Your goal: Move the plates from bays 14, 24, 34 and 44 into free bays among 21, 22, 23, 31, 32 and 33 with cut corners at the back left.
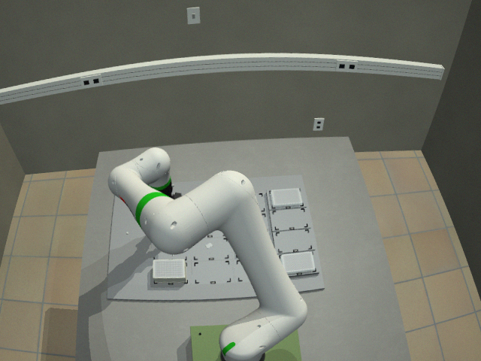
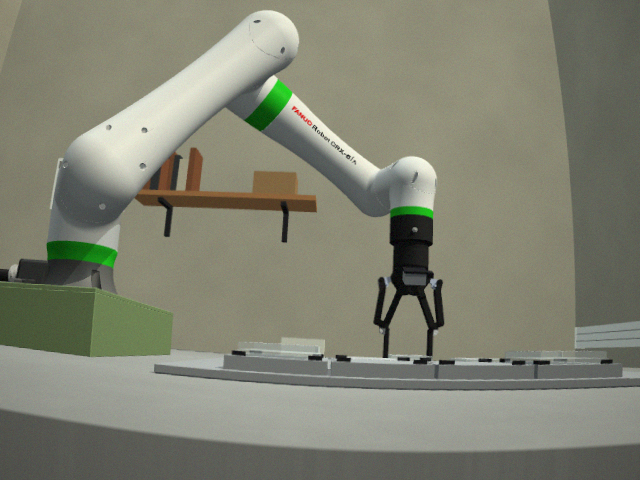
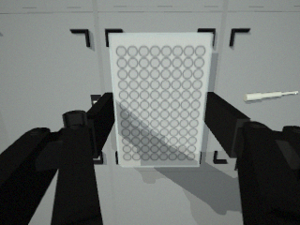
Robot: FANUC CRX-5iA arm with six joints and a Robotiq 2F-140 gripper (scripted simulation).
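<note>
The sealed 96-well plate lies 20 mm below my hand. Round my hand: thin white stick (110 mm behind, 30 mm below, 10 mm to the left); sealed deep-well block (210 mm behind, 30 mm to the left, 10 mm below); white scrap (140 mm to the right, 110 mm behind, 30 mm below).
</note>
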